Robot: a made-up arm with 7 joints. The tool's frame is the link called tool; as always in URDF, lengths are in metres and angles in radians.
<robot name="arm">
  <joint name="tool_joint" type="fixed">
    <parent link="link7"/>
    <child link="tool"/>
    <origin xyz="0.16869 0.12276 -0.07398" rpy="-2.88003 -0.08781 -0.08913"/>
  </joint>
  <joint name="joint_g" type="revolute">
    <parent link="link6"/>
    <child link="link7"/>
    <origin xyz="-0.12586 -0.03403 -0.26" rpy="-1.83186 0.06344 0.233"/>
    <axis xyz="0 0 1"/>
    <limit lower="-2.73" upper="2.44"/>
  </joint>
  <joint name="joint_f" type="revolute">
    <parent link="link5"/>
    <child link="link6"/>
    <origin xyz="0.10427 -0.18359 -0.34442" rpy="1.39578 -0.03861 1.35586"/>
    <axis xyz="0 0 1"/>
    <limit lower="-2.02" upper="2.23"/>
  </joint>
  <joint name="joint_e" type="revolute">
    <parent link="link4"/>
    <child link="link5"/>
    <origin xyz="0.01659 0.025 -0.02" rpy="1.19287 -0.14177 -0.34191"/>
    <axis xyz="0 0 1"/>
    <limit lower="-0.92" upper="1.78"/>
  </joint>
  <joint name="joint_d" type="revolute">
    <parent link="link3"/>
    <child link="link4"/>
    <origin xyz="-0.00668 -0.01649 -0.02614" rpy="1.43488 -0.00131 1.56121"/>
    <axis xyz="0 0 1"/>
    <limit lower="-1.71" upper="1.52"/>
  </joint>
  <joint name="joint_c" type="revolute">
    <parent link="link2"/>
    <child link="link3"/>
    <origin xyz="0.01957 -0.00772 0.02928" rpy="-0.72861 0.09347 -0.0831"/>
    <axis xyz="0 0 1"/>
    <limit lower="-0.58" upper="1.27"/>
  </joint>
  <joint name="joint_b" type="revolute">
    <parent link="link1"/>
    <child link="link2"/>
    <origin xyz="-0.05 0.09 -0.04" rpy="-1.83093 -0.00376 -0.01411"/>
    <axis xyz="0 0 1"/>
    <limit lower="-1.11" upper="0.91"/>
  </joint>
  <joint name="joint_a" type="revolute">
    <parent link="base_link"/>
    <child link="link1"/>
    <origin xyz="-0.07 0.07 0.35" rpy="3.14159 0 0"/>
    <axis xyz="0 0 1"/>
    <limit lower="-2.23" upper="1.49"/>
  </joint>
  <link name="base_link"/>
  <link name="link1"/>
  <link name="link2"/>
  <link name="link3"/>
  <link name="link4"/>
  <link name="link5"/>
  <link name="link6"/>
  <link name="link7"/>
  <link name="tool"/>
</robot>
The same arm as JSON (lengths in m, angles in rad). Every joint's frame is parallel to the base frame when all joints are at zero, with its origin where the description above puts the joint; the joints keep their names.
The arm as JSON. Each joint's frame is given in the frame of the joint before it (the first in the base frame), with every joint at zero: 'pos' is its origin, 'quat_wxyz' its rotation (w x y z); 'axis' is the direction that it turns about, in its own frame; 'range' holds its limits. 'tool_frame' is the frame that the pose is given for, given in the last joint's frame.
{"length_unit": "m", "angle_unit": "rad", "joints": [
  {"joint": "joint_a", "pos": [-0.07, 0.07, 0.35], "quat_wxyz": [1.0, 0.0, 0.0, 0.0], "axis": [0.0, 0.0, -1.0], "range": [-2.23, 1.49]},
  {"joint": "joint_b", "pos": [-0.05, -0.09, 0.04], "quat_wxyz": [1.0, 0.0, 0.0, 0.0], "axis": [0.014601, -0.966245, 0.257212], "range": [-1.11, 0.91]},
  {"joint": "joint_c", "pos": [0.02, -0.03, 0.0], "quat_wxyz": [1.0, 0.0, 0.0, 0.0], "axis": [0.135503, -0.546812, 0.826218], "range": [-0.58, 1.27]},
  {"joint": "joint_d", "pos": [-0.01, 0.0, -0.03], "quat_wxyz": [1.0, 0.0, 0.0, 0.0], "axis": [1.0, 0.0, 0.0], "range": [-1.71, 1.52]},
  {"joint": "joint_e", "pos": [-0.02, 0.0, 0.03], "quat_wxyz": [1.0, 0.0, 0.0, 0.0], "axis": [0.365294, 0.173997, -0.914486], "range": [-0.92, 1.78]},
  {"joint": "joint_f", "pos": [-0.28, 0.08, 0.28], "quat_wxyz": [1.0, 0.0, 0.0, 0.0], "axis": [0.0, 1.0, 0.0], "range": [-2.02, 2.23]},
  {"joint": "joint_g", "pos": [-0.13, -0.26, -0.01], "quat_wxyz": [1.0, 0.0, 0.0, 0.0], "axis": [0.087697, -0.257591, -0.962266], "range": [-2.73, 2.44]}
], "tool_frame": {"pos": [0.15, -0.11, 0.12], "quat_wxyz": [1.0, 0.000003, -0.000001, 0.0]}}

